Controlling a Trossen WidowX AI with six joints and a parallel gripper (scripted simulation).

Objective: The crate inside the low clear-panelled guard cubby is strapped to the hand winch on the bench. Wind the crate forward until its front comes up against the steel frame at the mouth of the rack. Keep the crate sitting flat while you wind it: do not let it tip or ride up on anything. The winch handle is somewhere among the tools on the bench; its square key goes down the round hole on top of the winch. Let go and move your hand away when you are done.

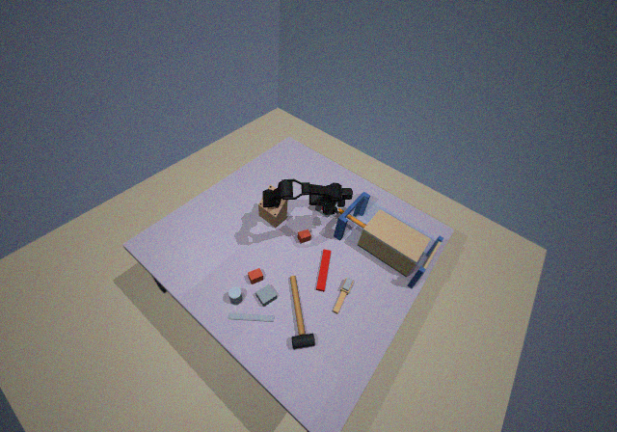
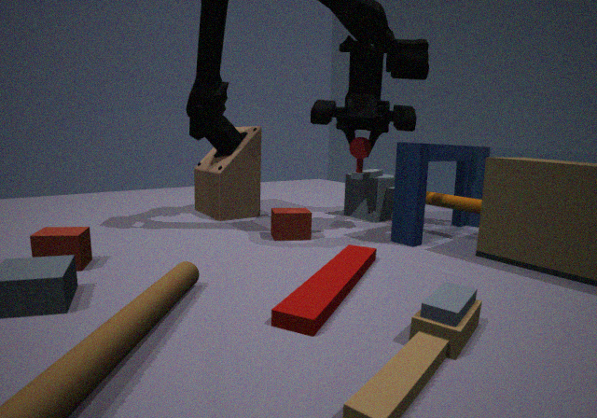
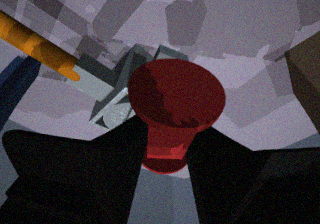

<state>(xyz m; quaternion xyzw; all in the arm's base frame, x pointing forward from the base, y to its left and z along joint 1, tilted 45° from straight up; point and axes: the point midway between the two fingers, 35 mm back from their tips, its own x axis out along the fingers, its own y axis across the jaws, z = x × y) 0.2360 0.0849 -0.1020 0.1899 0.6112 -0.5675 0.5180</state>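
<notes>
Right now the winch handle is 30 mm below my gripper tip and 20 mm to the left of it. Also, from my gripper tip: red knob 10 mm to the right, 10 mm ahead; then blue front frame 140 mm ahead, 60 mm to the left, 30 mm below; then grey winch 100 mm below, 80 mm to the left, 30 mm behind.
</notes>
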